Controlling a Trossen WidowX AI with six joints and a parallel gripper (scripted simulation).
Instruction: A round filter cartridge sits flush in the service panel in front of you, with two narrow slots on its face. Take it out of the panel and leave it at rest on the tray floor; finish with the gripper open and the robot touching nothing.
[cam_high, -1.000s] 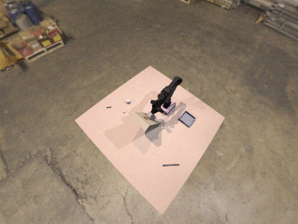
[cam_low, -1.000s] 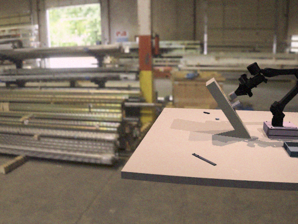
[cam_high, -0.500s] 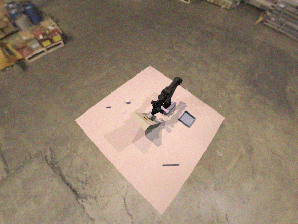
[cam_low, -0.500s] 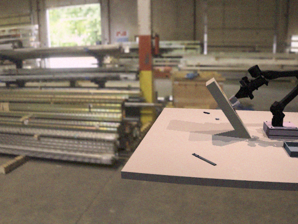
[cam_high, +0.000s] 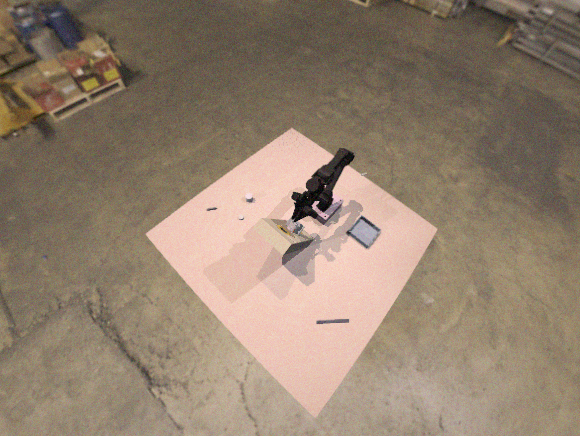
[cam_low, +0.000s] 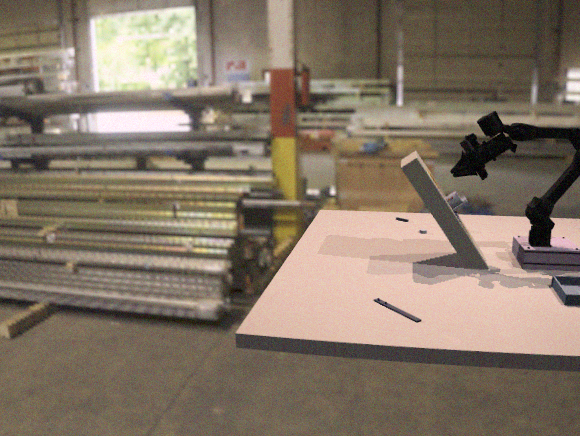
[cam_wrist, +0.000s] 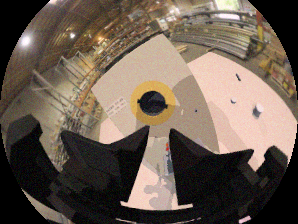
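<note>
The round grey filter cartridge lies 8 cm below my gripper tip and 1 cm behind it. Also, from my gripper tip: short dark piece (49 cm to the right, 29 cm below, 19 cm ahead); then blue-grey tray (39 cm behind, 28 cm below, 26 cm to the left).
</note>
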